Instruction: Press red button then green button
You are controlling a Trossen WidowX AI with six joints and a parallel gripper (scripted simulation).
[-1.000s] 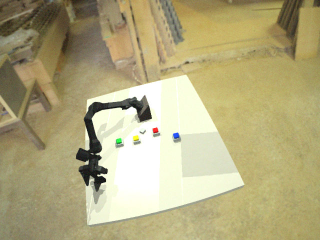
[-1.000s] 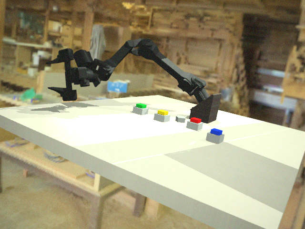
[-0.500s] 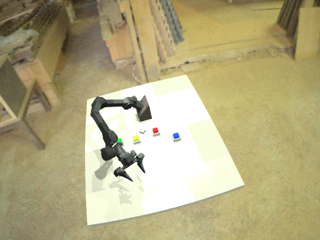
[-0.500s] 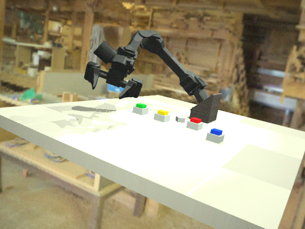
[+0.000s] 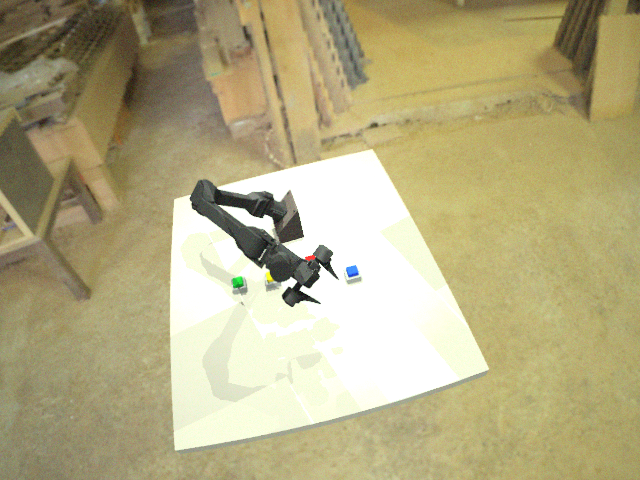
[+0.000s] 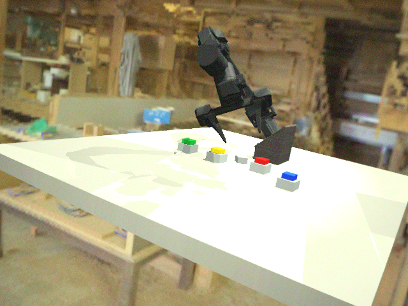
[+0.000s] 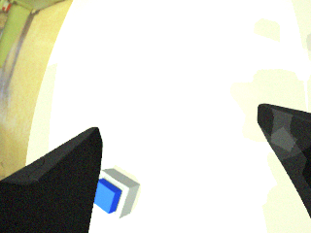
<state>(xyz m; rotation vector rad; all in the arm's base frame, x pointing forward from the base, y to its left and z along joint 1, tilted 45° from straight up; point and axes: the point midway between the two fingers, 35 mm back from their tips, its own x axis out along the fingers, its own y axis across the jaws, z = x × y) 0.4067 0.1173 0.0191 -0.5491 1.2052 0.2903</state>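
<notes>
My gripper tip is now 210 mm past the red button, 30 mm to the left of it and 90 mm above it. Also, from my gripper tip: small grey block 250 mm behind, 110 mm to the right, 110 mm below; then yellow button 180 mm behind, 160 mm to the right, 90 mm below; then blue button 120 mm behind, 90 mm to the left, 90 mm below.
</notes>
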